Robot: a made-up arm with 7 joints. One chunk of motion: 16 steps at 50 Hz.
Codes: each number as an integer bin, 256 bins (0 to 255) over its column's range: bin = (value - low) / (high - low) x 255, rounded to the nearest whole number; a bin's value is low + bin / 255 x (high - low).
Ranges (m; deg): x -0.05..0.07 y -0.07..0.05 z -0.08..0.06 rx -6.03..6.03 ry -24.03..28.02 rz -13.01..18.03
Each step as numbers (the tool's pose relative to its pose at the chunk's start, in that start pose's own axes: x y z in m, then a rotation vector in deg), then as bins.
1 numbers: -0.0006 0.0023 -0.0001 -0.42 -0.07 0.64
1 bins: 105 154 146 119 117 112
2 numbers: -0.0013 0.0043 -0.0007 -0.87 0.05 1.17
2 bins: 103 158 144 109 118 116
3 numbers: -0.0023 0.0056 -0.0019 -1.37 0.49 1.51
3 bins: 101 161 142 99 120 119
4 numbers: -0.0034 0.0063 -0.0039 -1.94 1.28 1.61
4 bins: 99 162 139 86 124 120
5 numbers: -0.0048 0.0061 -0.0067 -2.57 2.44 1.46
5 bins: 96 162 134 73 130 119
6 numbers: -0.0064 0.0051 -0.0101 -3.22 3.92 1.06
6 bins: 93 160 127 59 137 116
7 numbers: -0.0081 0.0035 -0.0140 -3.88 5.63 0.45
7 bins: 89 156 120 45 145 111
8 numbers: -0.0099 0.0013 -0.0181 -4.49 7.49 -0.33
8 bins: 85 152 113 33 154 104
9 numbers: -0.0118 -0.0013 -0.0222 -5.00 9.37 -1.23
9 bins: 81 146 105 22 164 97
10 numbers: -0.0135 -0.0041 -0.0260 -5.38 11.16 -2.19
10 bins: 78 140 98 14 172 89
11 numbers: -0.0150 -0.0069 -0.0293 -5.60 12.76 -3.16
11 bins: 74 134 92 9 180 81
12 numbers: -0.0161 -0.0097 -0.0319 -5.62 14.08 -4.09
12 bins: 72 128 88 9 187 73
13 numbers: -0.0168 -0.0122 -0.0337 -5.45 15.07 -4.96
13 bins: 71 123 84 12 192 66
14 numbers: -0.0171 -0.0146 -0.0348 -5.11 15.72 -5.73
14 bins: 70 118 82 19 195 60
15 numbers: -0.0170 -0.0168 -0.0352 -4.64 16.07 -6.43
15 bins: 70 113 82 29 196 54
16 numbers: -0.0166 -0.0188 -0.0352 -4.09 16.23 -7.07
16 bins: 71 109 82 41 197 49
